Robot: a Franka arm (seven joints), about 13 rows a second.
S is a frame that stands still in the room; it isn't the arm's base.
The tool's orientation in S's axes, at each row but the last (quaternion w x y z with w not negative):
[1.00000, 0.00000, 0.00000, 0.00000]
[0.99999, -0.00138, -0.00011, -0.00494]
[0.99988, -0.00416, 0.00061, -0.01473]
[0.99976, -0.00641, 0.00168, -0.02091]
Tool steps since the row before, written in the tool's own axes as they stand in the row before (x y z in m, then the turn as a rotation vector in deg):
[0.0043, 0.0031, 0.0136, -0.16, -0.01, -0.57]
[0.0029, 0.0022, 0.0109, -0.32, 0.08, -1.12]
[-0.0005, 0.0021, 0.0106, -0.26, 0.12, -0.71]
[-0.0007, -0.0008, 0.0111, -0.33, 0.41, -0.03]
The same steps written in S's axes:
[0.0043, 0.0031, 0.0136, -0.16, -0.01, -0.57]
[0.0029, 0.0022, 0.0109, -0.32, 0.08, -1.12]
[-0.0004, 0.0022, 0.0106, -0.26, 0.12, -0.71]
[-0.0007, -0.0006, 0.0111, -0.31, 0.42, -0.03]

